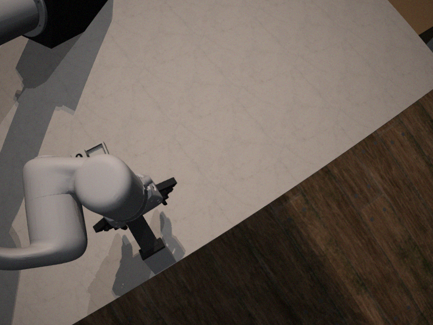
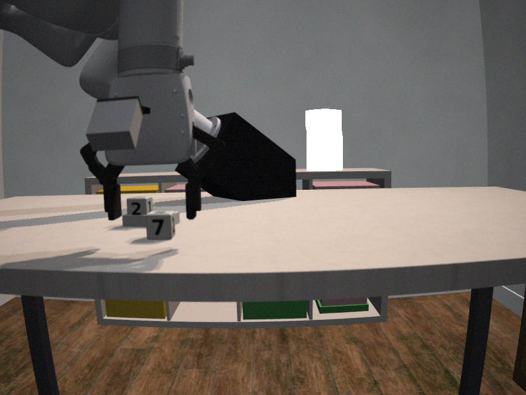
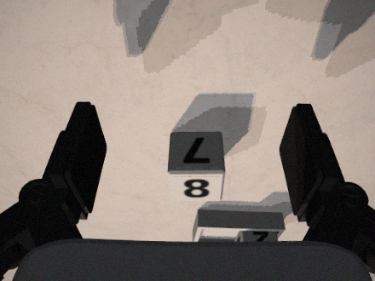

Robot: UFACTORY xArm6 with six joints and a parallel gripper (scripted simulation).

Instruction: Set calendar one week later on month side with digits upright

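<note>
Now: hand 50 mm past the white cube, 10 mm to the right of it and 30 mm above it. From my hand the other things lie so: grey tray (170 mm behind, 30 mm below).
</note>
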